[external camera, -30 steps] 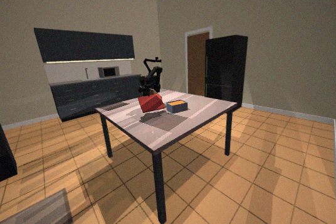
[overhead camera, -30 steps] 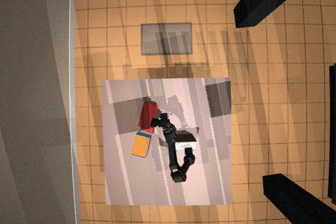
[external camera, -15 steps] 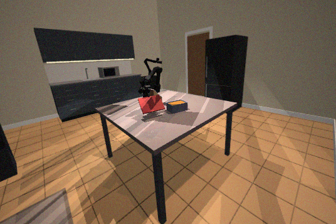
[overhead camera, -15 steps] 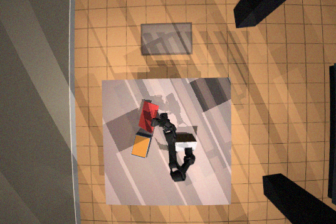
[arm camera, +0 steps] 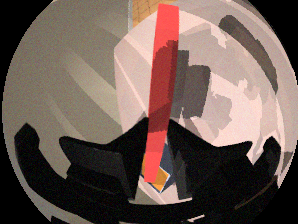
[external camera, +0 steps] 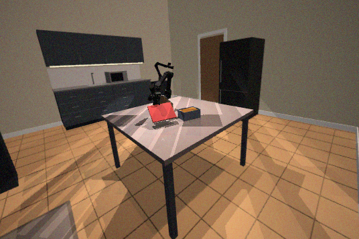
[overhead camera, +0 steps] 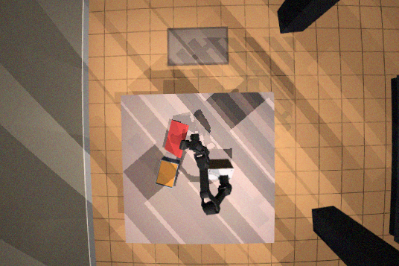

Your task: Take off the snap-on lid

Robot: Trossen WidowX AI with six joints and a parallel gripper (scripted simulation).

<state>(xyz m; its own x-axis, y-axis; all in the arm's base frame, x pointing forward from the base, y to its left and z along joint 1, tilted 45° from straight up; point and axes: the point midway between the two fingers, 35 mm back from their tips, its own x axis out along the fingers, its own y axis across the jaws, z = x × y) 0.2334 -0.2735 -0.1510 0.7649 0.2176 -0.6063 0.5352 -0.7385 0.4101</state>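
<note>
Now: the red lid 60 mm ahead of my gripper tip, 20 mm to the right of it and 50 mm below it. The rest, counted from my gripper tip: storage box: 170 mm ahead, 260 mm to the left, 130 mm below.
</note>
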